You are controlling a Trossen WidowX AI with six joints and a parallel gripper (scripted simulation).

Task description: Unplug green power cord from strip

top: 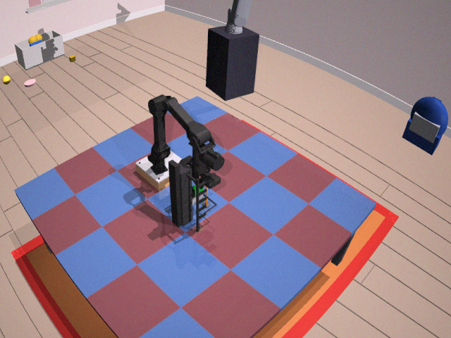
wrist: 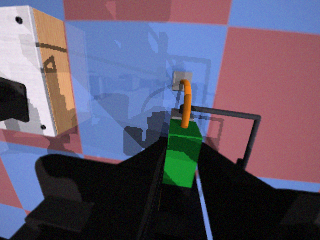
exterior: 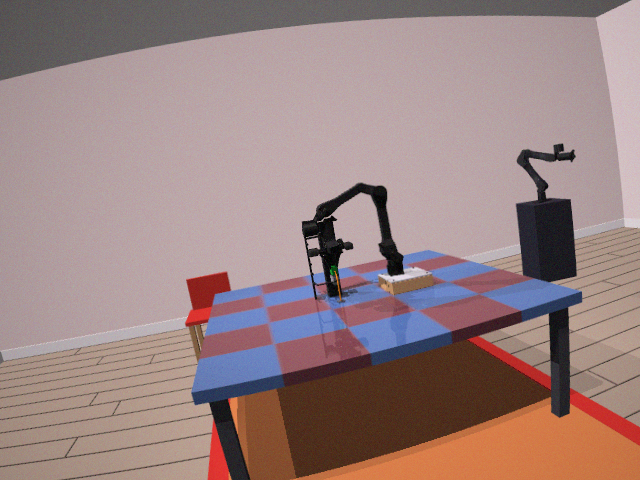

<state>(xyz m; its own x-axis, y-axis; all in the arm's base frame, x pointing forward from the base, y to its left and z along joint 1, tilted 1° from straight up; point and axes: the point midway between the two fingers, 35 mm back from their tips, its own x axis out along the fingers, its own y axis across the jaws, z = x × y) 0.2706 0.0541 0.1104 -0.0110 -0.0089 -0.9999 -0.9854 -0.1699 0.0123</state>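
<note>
My gripper tip is now 1 cm short of the green plug and 3 cm to the left of it. Also, from my gripper tip: thin black rack 10 cm ahead, 7 cm to the right, 1 cm above; then black power strip 2 cm ahead, 10 cm to the right, 1 cm above.
</note>
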